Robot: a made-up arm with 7 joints. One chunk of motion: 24 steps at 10 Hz.
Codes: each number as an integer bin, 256 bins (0 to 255) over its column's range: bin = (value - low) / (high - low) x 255, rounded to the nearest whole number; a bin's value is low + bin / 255 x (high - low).
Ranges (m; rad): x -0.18..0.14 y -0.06..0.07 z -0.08..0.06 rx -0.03..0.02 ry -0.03..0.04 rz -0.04..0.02
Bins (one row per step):
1: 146 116 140 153 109 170
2: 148 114 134 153 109 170
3: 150 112 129 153 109 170
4: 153 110 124 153 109 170
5: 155 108 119 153 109 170
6: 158 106 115 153 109 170
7: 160 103 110 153 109 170
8: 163 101 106 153 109 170
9: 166 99 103 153 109 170
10: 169 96 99 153 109 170
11: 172 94 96 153 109 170
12: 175 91 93 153 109 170
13: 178 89 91 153 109 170
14: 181 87 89 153 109 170
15: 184 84 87 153 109 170
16: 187 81 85 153 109 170
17: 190 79 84 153 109 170
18: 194 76 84 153 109 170
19: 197 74 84 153 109 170
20: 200 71 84 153 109 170
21: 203 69 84 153 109 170
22: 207 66 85 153 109 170
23: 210 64 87 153 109 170
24: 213 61 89 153 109 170
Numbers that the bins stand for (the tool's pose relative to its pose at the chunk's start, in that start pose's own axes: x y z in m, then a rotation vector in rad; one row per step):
1: 0.0032 -0.0009 -0.0031 0.0000 -0.0001 0.0000
2: 0.0057 -0.0019 -0.0064 0.0000 -0.0001 0.0000
3: 0.0082 -0.0029 -0.0092 0.0000 -0.0001 0.0000
4: 0.0120 -0.0039 -0.0119 0.0000 -0.0001 0.0000
5: 0.0145 -0.0049 -0.0147 0.0000 -0.0001 0.0000
6: 0.0183 -0.0060 -0.0169 0.0000 -0.0001 0.0000
7: 0.0208 -0.0075 -0.0196 0.0000 -0.0001 0.0000
8: 0.0245 -0.0085 -0.0218 0.0000 -0.0001 0.0000
9: 0.0283 -0.0095 -0.0235 0.0000 -0.0001 0.0000
10: 0.0321 -0.0111 -0.0256 0.0000 -0.0001 0.0000
11: 0.0358 -0.0121 -0.0273 0.0000 -0.0001 0.0000
12: 0.0396 -0.0136 -0.0289 0.0000 -0.0001 0.0000
13: 0.0434 -0.0146 -0.0300 0.0000 -0.0001 0.0000
14: 0.0471 -0.0156 -0.0311 0.0000 -0.0001 0.0000
15: 0.0509 -0.0172 -0.0322 0.0000 -0.0001 0.0000
16: 0.0547 -0.0187 -0.0333 0.0000 -0.0001 0.0000
17: 0.0584 -0.0197 -0.0339 0.0000 -0.0001 0.0000
18: 0.0635 -0.0213 -0.0339 0.0000 -0.0001 0.0000
19: 0.0672 -0.0223 -0.0339 0.0000 -0.0001 0.0000
20: 0.0710 -0.0238 -0.0339 0.0000 -0.0001 0.0000
21: 0.0747 -0.0248 -0.0339 0.0000 -0.0001 0.0000
22: 0.0798 -0.0264 -0.0333 0.0000 -0.0001 0.0000
23: 0.0835 -0.0274 -0.0322 0.0000 -0.0001 0.0000
24: 0.0873 -0.0289 -0.0311 0.0000 -0.0001 0.0000

